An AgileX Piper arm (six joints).
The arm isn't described. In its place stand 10 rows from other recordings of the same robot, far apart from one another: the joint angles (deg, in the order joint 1, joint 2, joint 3, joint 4, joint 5, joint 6), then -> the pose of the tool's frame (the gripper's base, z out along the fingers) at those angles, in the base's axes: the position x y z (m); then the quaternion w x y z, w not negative.
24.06 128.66 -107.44 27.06 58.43 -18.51 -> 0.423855 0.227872 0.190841 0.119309 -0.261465 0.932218 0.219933
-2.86 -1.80 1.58 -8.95 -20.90 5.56 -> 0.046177 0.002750 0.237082 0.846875 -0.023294 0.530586 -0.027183
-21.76 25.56 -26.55 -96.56 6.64 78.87 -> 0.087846 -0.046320 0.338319 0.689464 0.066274 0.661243 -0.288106
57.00 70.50 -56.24 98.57 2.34 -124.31 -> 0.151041 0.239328 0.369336 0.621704 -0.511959 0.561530 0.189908
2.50 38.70 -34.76 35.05 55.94 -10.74 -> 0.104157 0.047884 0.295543 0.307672 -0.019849 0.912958 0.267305
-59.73 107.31 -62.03 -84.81 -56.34 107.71 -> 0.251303 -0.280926 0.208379 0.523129 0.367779 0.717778 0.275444
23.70 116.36 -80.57 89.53 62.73 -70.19 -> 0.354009 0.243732 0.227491 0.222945 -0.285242 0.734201 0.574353
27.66 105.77 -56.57 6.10 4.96 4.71 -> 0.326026 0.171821 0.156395 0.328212 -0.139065 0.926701 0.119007
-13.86 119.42 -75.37 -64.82 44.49 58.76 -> 0.388358 -0.155264 0.147132 0.195367 0.208550 0.892751 -0.348330
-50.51 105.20 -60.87 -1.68 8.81 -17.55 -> 0.241289 -0.293454 0.175694 0.291924 0.252731 0.899173 -0.205903
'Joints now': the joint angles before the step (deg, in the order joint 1, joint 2, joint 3, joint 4, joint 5, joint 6). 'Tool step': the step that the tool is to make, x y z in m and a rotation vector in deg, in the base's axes. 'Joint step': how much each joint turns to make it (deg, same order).
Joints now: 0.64, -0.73, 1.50, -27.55, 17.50, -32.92
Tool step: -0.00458, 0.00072, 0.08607, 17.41, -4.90, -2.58
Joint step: -0.01, 7.28, -18.19, 9.49, 7.39, 7.72
